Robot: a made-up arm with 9 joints. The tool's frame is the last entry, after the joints.
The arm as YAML. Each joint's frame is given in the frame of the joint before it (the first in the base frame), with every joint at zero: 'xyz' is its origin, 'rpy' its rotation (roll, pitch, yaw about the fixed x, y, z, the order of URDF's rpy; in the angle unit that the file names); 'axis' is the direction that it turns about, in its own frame. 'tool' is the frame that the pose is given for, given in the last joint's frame.
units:
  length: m
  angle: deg
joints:
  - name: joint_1
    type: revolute
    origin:
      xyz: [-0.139, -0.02, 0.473]
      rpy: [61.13, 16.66, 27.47]
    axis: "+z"
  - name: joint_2
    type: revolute
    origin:
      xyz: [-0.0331, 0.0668, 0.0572]
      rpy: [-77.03, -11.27, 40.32]
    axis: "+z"
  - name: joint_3
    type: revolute
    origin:
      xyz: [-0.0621, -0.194, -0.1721]
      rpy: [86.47, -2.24, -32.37]
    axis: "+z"
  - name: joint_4
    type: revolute
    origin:
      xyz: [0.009, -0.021, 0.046]
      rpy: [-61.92, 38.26, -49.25]
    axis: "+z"
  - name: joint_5
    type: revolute
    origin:
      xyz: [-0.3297, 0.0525, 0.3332]
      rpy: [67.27, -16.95, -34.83]
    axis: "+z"
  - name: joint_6
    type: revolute
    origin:
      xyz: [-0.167, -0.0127, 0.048]
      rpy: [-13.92, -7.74, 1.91]
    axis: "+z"
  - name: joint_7
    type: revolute
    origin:
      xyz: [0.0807, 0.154, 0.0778]
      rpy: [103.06, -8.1, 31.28]
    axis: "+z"
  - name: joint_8
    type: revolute
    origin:
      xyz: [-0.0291, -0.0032, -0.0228]
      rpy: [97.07, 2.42, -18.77]
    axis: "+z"
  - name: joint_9
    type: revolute
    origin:
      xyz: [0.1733, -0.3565, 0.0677]
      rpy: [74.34, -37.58, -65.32]
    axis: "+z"
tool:
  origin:
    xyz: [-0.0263, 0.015, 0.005]
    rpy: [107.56, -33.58, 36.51]
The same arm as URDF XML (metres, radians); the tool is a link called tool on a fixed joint. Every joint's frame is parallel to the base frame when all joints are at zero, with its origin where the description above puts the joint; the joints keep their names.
<robot name="arm">
<joint name="joint_1" type="continuous"><parent link="base"/><child link="link1"/><origin xyz="-0.139 -0.02 0.473" rpy="0 0 0"/><axis xyz="0.526792 -0.71309 0.462593"/></joint>
<joint name="joint_2" type="continuous"><parent link="link1"/><child link="link2"/><origin xyz="0.002 -0.0191 0.092" rpy="0 0 0"/><axis xyz="-0.448406 -0.061501 0.891712"/></joint>
<joint name="joint_3" type="continuous"><parent link="link2"/><child link="link3"/><origin xyz="0.129 -0.186 -0.141" rpy="0 0 0"/><axis xyz="0 -1 0"/></joint>
<joint name="joint_4" type="continuous"><parent link="link3"/><child link="link4"/><origin xyz="0.018 -0.046 -0.014" rpy="0 0 0"/><axis xyz="0.579585 -0.36959 0.726281"/></joint>
<joint name="joint_5" type="continuous"><parent link="link4"/><child link="link5"/><origin xyz="-0.068 -0.2909 0.365" rpy="0 0 0"/><axis xyz="0 -1 0"/></joint>
<joint name="joint_6" type="continuous"><parent link="link5"/><child link="link6"/><origin xyz="-0.161 -0.048 0.046" rpy="0 0 0"/><axis xyz="-0.048099 -0.961773 0.269592"/></joint>
<joint name="joint_7" type="continuous"><parent link="link6"/><child link="link7"/><origin xyz="0.124 -0.049 0.136" rpy="0 0 0"/><axis xyz="0.236896 -0.051199 -0.970185"/></joint>
<joint name="joint_8" type="continuous"><parent link="link7"/><child link="link8"/><origin xyz="-0.033 0.008 0.015" rpy="0 0 0"/><axis xyz="-0.213992 0.976565 0.022999"/></joint>
<joint name="joint_9" type="continuous"><parent link="link8"/><child link="link9"/><origin xyz="0.059 0.073 0.391" rpy="0 0 0"/><axis xyz="-1 0 -0.0001"/></joint>
<joint name="tool_joint" type="fixed"><parent link="link9"/><child link="tool"/><origin xyz="-0.005 -0.004 -0.03" rpy="0.147 -0.2346 2.1758"/></joint>
<link name="base"/>
<link name="link1"/>
<link name="link2"/>
<link name="link3"/>
<link name="link4"/>
<link name="link5"/>
<link name="link6"/>
<link name="link7"/>
<link name="link8"/>
<link name="link9"/>
<link name="tool"/>
</robot>

